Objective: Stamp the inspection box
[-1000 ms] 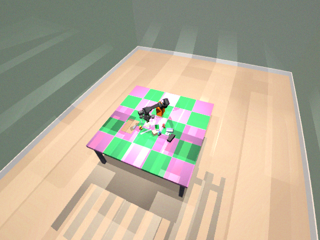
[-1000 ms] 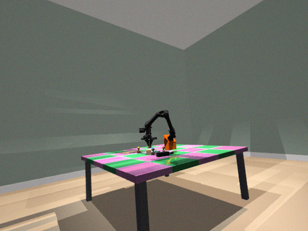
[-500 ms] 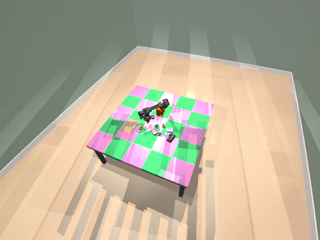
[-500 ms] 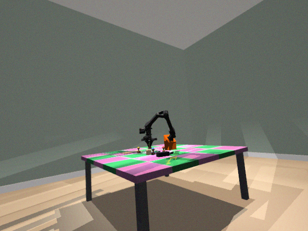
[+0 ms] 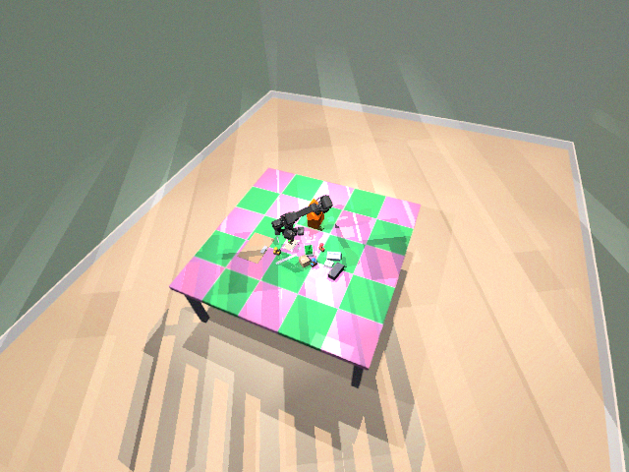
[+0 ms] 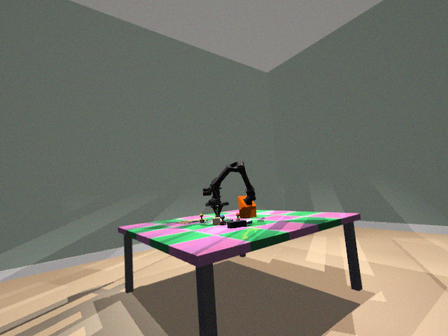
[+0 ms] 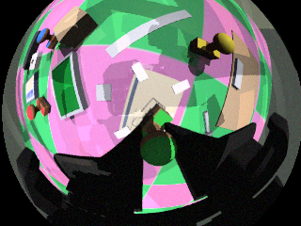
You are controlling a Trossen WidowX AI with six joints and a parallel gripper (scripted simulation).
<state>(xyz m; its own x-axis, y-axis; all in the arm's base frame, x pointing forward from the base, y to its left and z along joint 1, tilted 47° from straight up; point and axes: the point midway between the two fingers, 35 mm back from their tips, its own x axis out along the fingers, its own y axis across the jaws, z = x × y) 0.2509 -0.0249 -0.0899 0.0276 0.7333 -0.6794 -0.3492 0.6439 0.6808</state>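
My gripper tip is now 50 mm above the white card and 10 mm short of it. The rest, counted from my gripper tip: green-knobbed stamp right at my gripper tip; then yellow-knobbed stamp 120 mm ahead, 50 mm to the right, 20 mm below; then white strip 130 mm ahead, 40 mm below, 30 mm to the left.
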